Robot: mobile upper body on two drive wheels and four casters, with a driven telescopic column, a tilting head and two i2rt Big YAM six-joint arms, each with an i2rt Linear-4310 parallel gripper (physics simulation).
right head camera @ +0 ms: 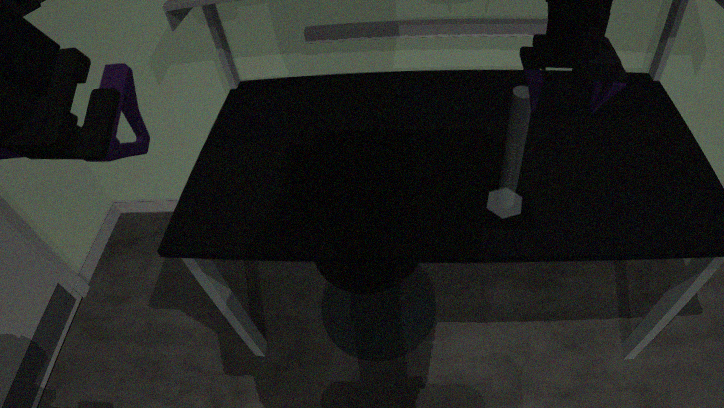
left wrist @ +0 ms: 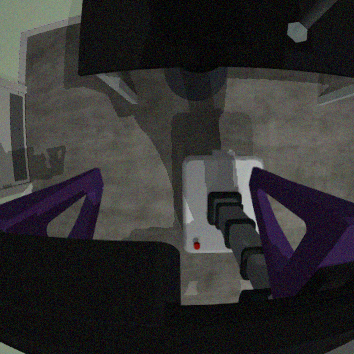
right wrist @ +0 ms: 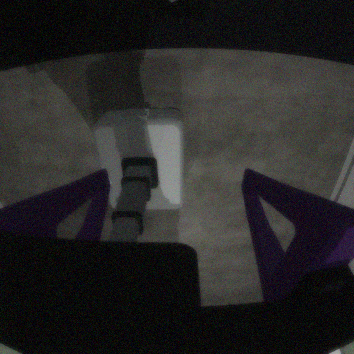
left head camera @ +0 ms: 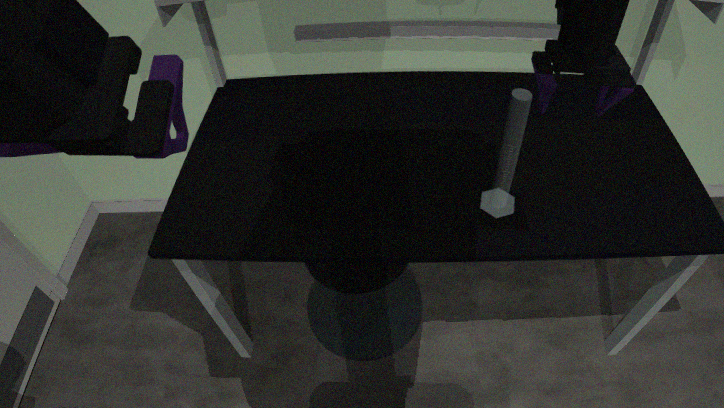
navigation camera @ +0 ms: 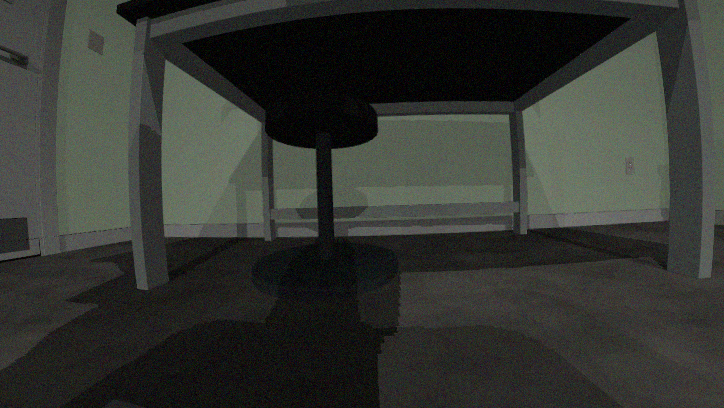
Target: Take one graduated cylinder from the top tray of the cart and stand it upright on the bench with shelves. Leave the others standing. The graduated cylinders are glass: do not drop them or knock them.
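Frame: origin at the left arm's base, x ahead, y left, z up, level; metres.
Where they show: left gripper, between the fingertips: (right head camera: 99, 145) (left wrist: 175, 175) (left head camera: 131, 142); right gripper, between the fingertips: (right head camera: 562, 109) (right wrist: 175, 176) (left head camera: 569, 112).
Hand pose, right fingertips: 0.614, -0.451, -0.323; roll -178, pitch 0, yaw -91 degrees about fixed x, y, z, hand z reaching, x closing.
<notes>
Each offset is from my right fingertips to the top centre of the thing, as dx, dy, dz. "spot": to the spot under its first point. Level surfaces: height alone.
One graduated cylinder {+0.230, +0.000, -0.134} (left head camera: 514, 136) (right head camera: 516, 136) (left wrist: 297, 32) of clear glass with a hexagonal foot stands upright on the black bench top {dz -0.469} (left head camera: 354, 177) (right head camera: 364, 177) (left wrist: 200, 35), right of the middle in both head views. My right gripper (left head camera: 571, 113) (right head camera: 563, 110) (right wrist: 175, 176) is open and empty, beyond the cylinder and to its right in the head views, apart from it in the left head view. My left gripper (left wrist: 175, 175) is open and empty, off the bench's left side in the head views. The cart and the other cylinders do not show.
A round stool (left head camera: 357, 278) (right head camera: 369, 278) (navigation camera: 321, 121) stands partly under the bench's near edge. Grey bench legs {spot: +0.096, +0.819, -0.822} (left head camera: 215, 309) (navigation camera: 149, 162) stand at the corners. Uprights {spot: +0.777, +0.867, -0.277} (left head camera: 208, 40) (right head camera: 220, 43) rise at the back. The white robot base (left wrist: 197, 200) (right wrist: 167, 165) shows below the grippers.
</notes>
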